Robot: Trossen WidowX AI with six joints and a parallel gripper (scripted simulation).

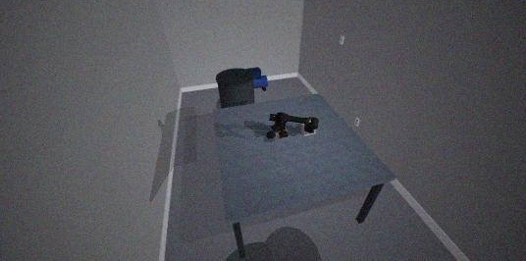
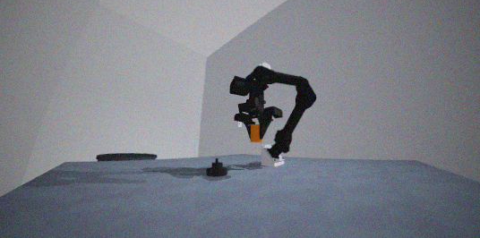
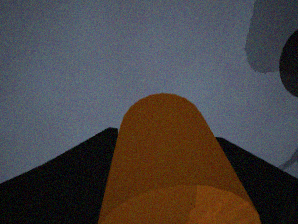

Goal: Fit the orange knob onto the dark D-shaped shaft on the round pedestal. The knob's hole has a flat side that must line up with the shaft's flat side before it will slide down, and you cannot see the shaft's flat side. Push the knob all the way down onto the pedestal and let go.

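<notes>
Right now my gripper tip is 5 cm short of the dark round pedestal, 17 cm to the left of it and 11 cm above it. Also, from my gripper tip: orange knob 2 cm above.
</notes>
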